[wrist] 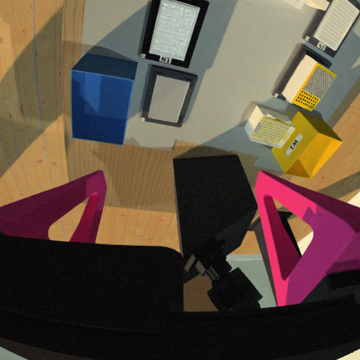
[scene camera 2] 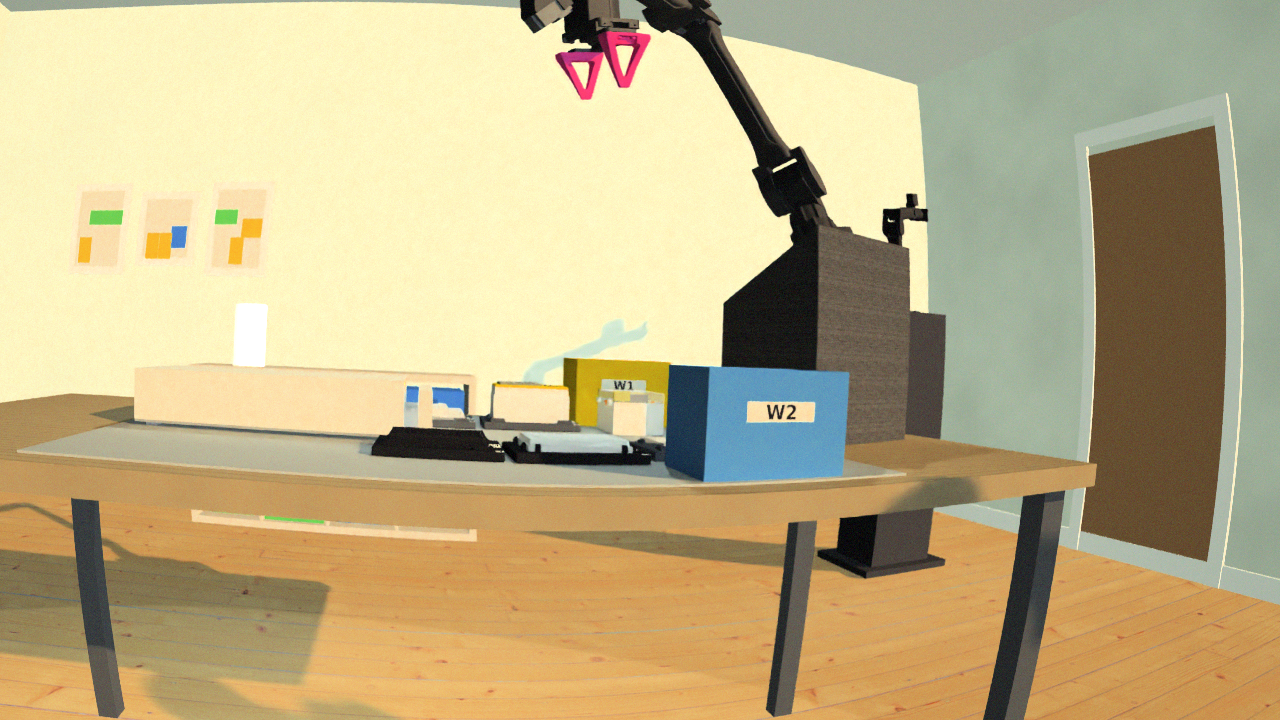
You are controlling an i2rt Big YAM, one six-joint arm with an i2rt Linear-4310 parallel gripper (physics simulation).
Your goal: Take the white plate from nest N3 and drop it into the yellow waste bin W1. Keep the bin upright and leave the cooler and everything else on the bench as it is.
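Observation:
The white plate lies flat in the black nest N3; its upper end is near the top edge of the wrist view. The yellow waste bin W1 stands upright on the bench, partly hidden in the scene view by a small box and the blue bin. My gripper is open, with nothing between its magenta fingers. It hangs high above the bench, well apart from the plate and the bin.
The blue bin W2 stands near N3. A dark-framed tray lies beside it. A small pale box stands against W1. A yellow-and-white box, a long cream box and a black nest are also there.

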